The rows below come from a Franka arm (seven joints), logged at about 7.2 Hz.
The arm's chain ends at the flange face. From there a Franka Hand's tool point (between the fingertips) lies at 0.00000 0.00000 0.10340 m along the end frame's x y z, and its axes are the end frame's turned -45 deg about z.
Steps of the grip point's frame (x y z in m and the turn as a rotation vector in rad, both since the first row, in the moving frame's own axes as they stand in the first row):
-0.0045, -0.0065, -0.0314, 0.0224, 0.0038, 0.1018
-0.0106, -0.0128, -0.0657, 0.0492, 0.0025, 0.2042
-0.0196, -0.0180, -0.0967, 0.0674, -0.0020, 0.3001
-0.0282, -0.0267, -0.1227, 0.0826, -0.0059, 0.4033
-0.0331, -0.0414, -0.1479, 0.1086, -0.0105, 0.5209
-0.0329, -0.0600, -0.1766, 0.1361, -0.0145, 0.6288
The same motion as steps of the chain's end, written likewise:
-0.0065, 0.0006, -0.0314, 0.0185, -0.0132, 0.1018
-0.0135, 0.0025, -0.0656, 0.0366, -0.0330, 0.2042
-0.0223, 0.0066, -0.0965, 0.0462, -0.0491, 0.3001
-0.0336, 0.0078, -0.1224, 0.0542, -0.0626, 0.4033
-0.0462, 0.0032, -0.1473, 0.0694, -0.0842, 0.5209
-0.0581, -0.0075, -0.1757, 0.0860, -0.1065, 0.6288

